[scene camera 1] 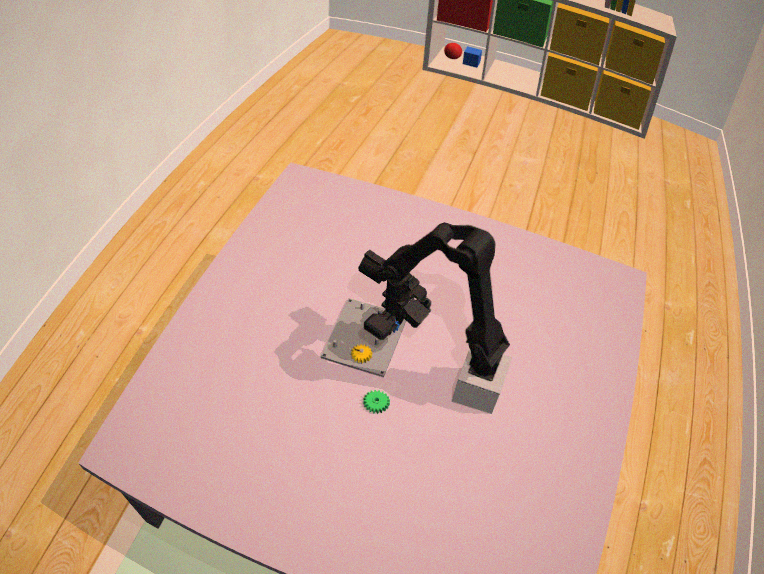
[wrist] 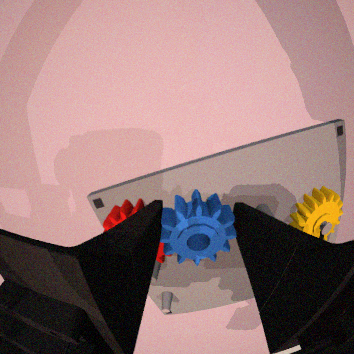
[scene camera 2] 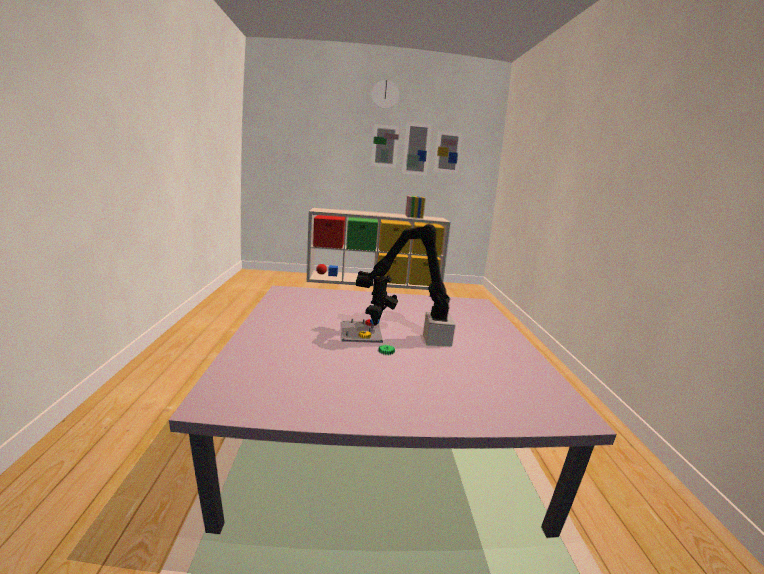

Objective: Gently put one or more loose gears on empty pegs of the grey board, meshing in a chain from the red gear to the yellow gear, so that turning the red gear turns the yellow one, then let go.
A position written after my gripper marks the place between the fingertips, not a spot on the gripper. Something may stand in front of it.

My gripper (scene camera 1: pixel 393 328) holds a blue gear (wrist: pixel 196 229); nothing else touches it. Further things: a grey board (scene camera 1: pixel 349 331).
My gripper shows as well in the wrist view (wrist: pixel 198 208). The grey board also shows in the wrist view (wrist: pixel 277 170).
